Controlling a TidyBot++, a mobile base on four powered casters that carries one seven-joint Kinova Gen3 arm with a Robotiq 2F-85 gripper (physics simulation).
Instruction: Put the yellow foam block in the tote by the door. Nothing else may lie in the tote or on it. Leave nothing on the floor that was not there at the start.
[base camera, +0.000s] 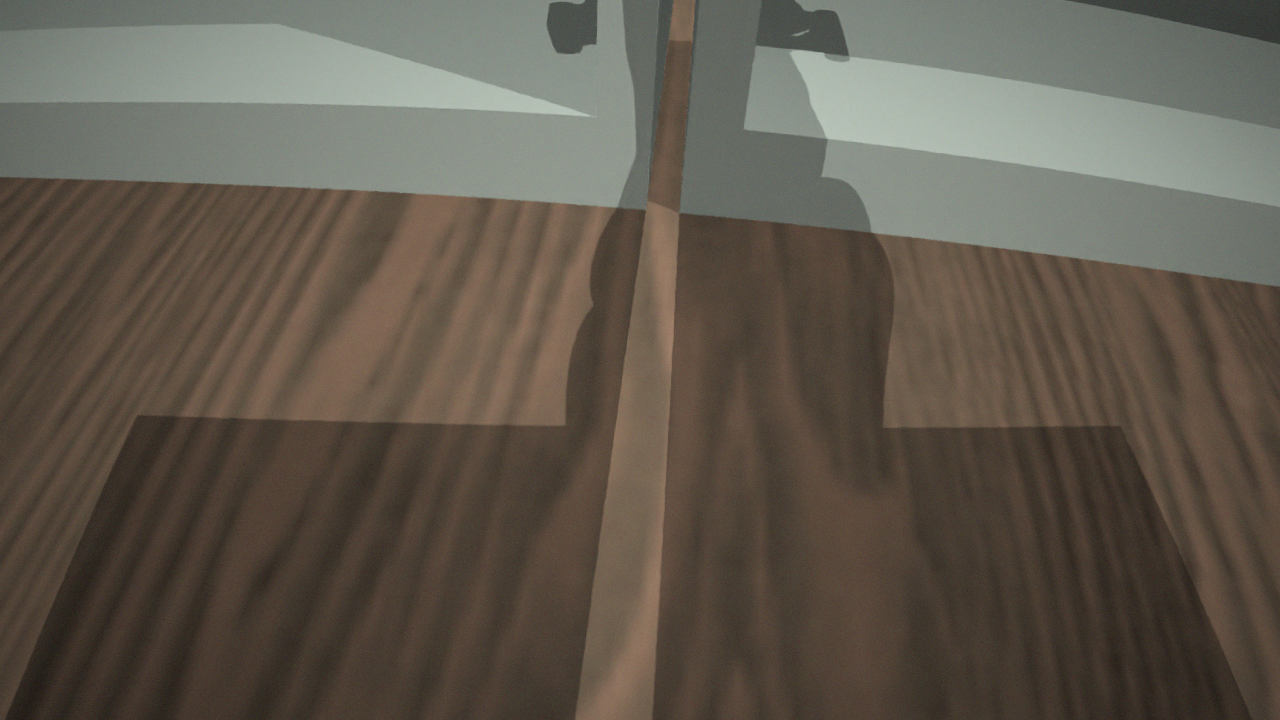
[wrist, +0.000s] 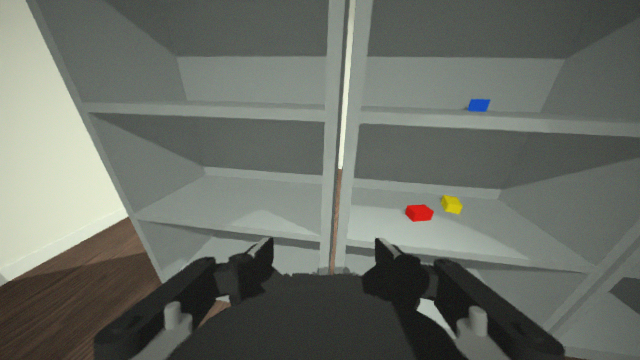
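Note:
A yellow block lies on the middle shelf of the right-hand shelf unit in the wrist view, toward the back. A red block lies on the same shelf, a little to its left and nearer the front edge. My gripper is open, with nothing between its fingers. It is in front of the shelf units, below and to the left of the yellow block in the wrist view. The tote and the door do not show in either view.
A blue block lies on the shelf above. Two grey shelf units, the left one and the right one, stand side by side with a narrow gap between them. A pale wall is at the left. The wooden floor carries shadows.

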